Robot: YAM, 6 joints.
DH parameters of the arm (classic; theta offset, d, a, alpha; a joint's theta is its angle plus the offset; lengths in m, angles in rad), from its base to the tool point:
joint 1: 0 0.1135 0.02 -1.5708
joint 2: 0 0 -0.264 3.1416
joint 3: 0.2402 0 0.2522 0
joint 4: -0.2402 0 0.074 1.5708
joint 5: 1.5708 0 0 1.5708
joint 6: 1.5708 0.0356 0 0
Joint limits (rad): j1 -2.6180..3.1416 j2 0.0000..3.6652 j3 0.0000..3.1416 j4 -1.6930..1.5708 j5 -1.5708..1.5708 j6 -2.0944..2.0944
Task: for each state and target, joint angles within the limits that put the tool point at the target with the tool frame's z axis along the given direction. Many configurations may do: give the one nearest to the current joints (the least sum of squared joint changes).
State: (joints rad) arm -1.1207 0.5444 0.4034 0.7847 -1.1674 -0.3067
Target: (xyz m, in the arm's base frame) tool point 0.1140 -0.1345 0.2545 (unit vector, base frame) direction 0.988 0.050 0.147
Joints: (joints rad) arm -1.0464 0.8795 0.2721 0.9221 -1.0762 -0.3067
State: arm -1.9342 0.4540 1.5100 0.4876 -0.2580 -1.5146
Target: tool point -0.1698 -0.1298 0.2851 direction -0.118 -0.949 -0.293
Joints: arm -2.6161 0.9814 0.7254 -0.2131 -0.8658 -1.5146
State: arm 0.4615 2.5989 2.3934 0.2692 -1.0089 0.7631
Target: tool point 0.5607 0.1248 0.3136 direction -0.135 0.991 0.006
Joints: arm 0.1570 2.6900 2.7099 0.2509 -1.5484 0.7631
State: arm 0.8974 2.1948 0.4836 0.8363 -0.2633 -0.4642
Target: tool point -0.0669 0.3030 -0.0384 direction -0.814 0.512 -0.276
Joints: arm 1.7032 2.5861 0.6777 1.4865 -0.8315 -0.4642
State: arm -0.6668 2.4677 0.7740 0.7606 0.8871 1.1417
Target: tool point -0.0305 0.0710 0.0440 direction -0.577 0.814 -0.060
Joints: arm -1.3383 3.2794 0.0021 0.2005 0.3834 1.1417
